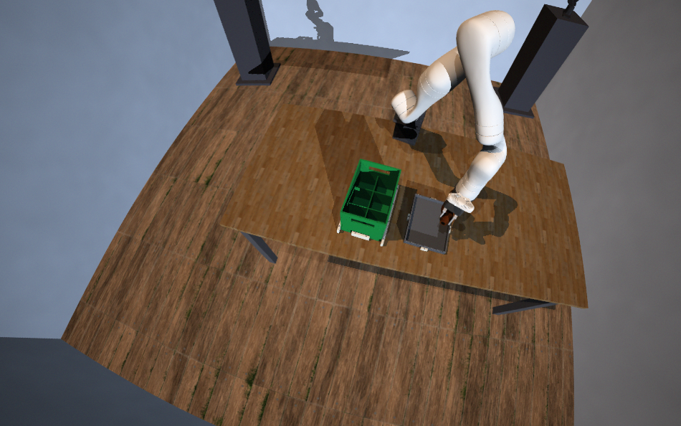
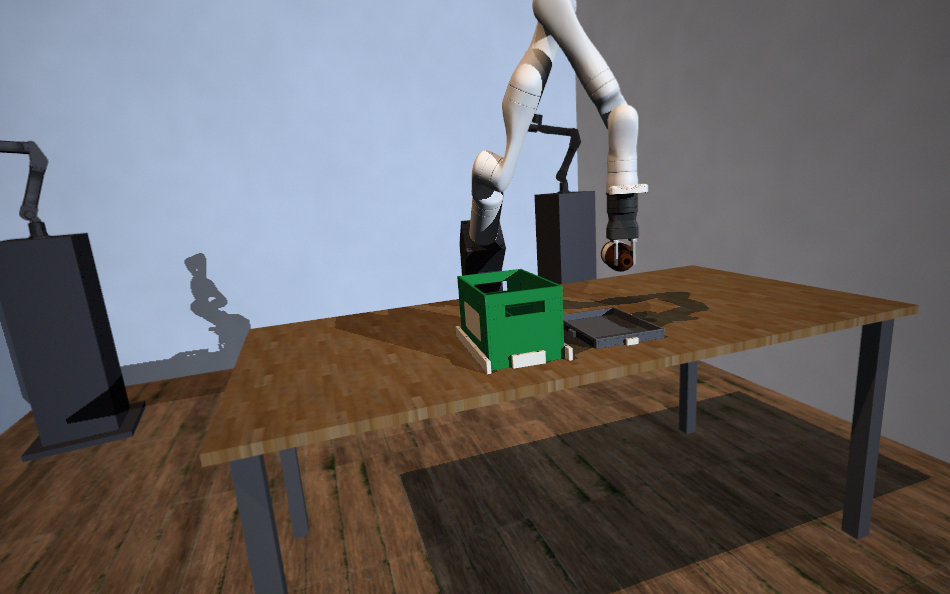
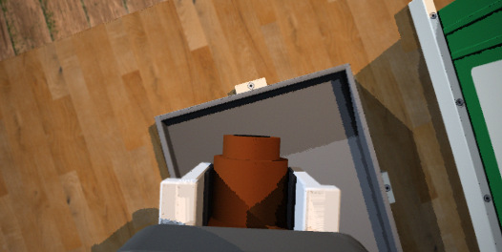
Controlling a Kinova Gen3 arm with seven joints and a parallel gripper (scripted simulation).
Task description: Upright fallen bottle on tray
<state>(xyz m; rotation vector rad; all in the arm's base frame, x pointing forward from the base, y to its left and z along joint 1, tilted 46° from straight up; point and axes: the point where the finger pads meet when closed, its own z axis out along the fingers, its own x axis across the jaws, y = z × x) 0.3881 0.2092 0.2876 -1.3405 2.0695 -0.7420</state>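
Right now my hand is 40 mm past the brown bottle, 20 mm to the right of it and 10 mm above it. From my hand the other things lie so: green crate: 290 mm to the right, 120 mm below, 110 mm behind; then tray: 190 mm below, 70 mm behind, 10 mm to the right.
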